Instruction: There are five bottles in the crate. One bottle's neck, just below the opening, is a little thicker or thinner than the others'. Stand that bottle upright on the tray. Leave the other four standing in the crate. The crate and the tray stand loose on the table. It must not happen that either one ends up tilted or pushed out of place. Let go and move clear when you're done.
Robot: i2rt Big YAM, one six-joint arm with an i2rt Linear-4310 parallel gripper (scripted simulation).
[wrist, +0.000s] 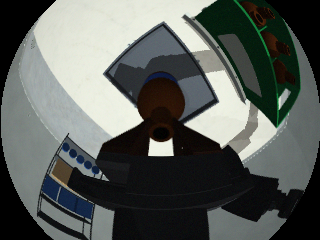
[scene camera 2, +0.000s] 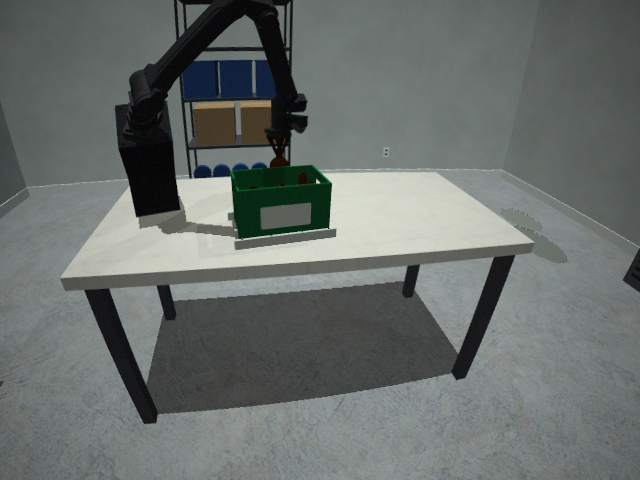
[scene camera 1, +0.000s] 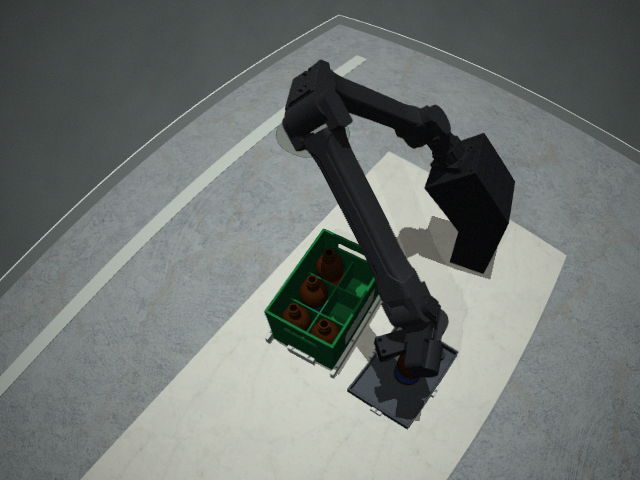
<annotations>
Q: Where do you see a crate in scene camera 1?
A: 357, 275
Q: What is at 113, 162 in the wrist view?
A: My gripper.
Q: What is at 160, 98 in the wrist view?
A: A bottle.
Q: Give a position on a bottle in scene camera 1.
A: At 315, 294
</annotations>
